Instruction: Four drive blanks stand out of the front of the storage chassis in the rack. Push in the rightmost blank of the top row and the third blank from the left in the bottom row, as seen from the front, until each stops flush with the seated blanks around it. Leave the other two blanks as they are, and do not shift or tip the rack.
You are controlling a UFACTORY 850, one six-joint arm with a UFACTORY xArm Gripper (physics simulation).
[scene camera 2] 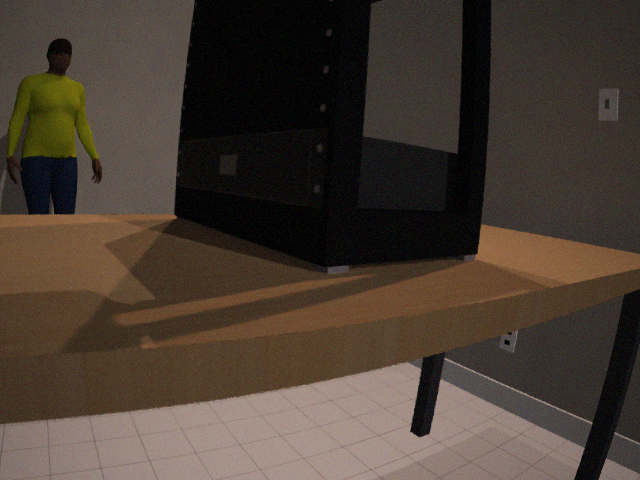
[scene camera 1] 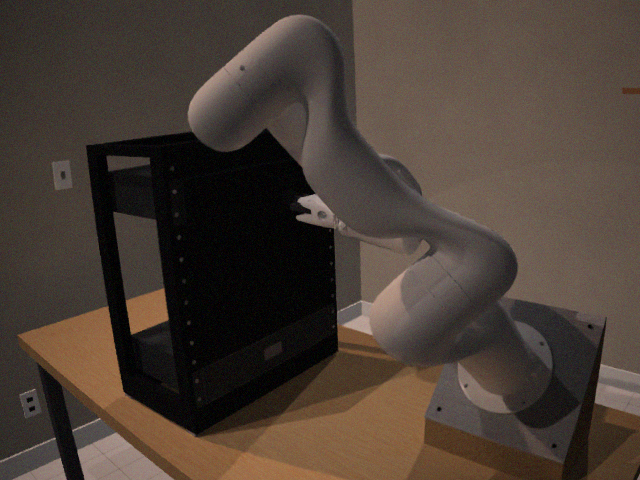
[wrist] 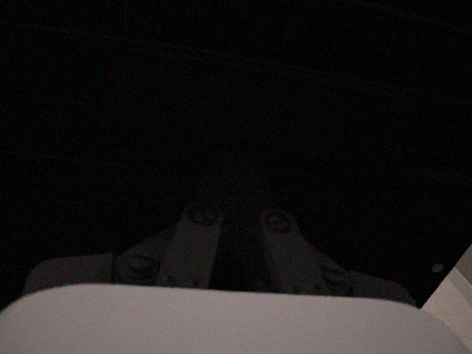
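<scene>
The black rack (scene camera 1: 174, 289) (scene camera 2: 345, 155) stands upright on the table. Its front is almost black, and I cannot make out the storage chassis, its rows or the four drive blanks in the scene views. In the wrist view the dark front fills most of the picture, with a few faint lines crossing it; which blanks stand out cannot be told. My gripper (scene camera 1: 296, 207) (wrist: 230, 168) is shut and empty, its dark fingertips at the upper right part of the rack's front. Whether they touch a blank is hidden by the darkness.
The rack stands on a wooden table (scene camera 1: 310, 418) (scene camera 2: 232, 356). A panel with a pale label (scene camera 1: 272, 350) (scene camera 2: 227, 164) sits low in the rack. The arm's grey base plate (scene camera 1: 496, 439) is at the right. A person in yellow (scene camera 2: 53, 121) stands beyond the table.
</scene>
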